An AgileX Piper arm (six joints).
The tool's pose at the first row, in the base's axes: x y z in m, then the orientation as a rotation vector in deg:
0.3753, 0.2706, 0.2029, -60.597, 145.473, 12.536
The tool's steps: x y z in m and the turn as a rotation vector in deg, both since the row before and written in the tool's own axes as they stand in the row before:
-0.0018, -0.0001, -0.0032, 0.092, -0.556, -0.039
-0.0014, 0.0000, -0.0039, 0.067, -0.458, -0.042
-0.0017, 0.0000, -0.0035, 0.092, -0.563, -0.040
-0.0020, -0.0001, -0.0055, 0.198, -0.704, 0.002
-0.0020, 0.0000, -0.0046, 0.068, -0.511, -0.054
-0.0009, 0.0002, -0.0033, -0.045, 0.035, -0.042
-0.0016, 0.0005, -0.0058, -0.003, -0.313, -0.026
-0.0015, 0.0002, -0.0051, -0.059, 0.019, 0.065
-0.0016, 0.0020, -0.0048, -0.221, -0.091, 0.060
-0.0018, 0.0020, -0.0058, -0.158, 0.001, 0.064
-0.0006, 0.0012, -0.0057, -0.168, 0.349, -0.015
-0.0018, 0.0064, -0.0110, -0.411, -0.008, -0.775
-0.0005, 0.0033, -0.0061, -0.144, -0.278, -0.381
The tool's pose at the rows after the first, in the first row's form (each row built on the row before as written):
0.3756, 0.2708, 0.2066, -60.407, 144.943, 12.670
0.3754, 0.2706, 0.2107, -60.266, 144.502, 12.789
0.3754, 0.2707, 0.2146, -60.074, 143.965, 12.925
0.3751, 0.2703, 0.2204, -59.737, 143.312, 13.003
0.3749, 0.2702, 0.2254, -59.591, 142.816, 13.139
0.3743, 0.2699, 0.2288, -59.673, 142.829, 13.167
0.3731, 0.2695, 0.2347, -59.592, 142.535, 13.309
0.3722, 0.2690, 0.2399, -59.543, 142.597, 13.395
0.3702, 0.2699, 0.2449, -59.525, 142.579, 13.736
0.3680, 0.2706, 0.2509, -59.511, 142.637, 13.955
0.3657, 0.2700, 0.2563, -59.726, 142.960, 14.003
0.3588, 0.2722, 0.2669, -60.833, 142.552, 14.297
0.3548, 0.2728, 0.2726, -61.249, 142.099, 14.497

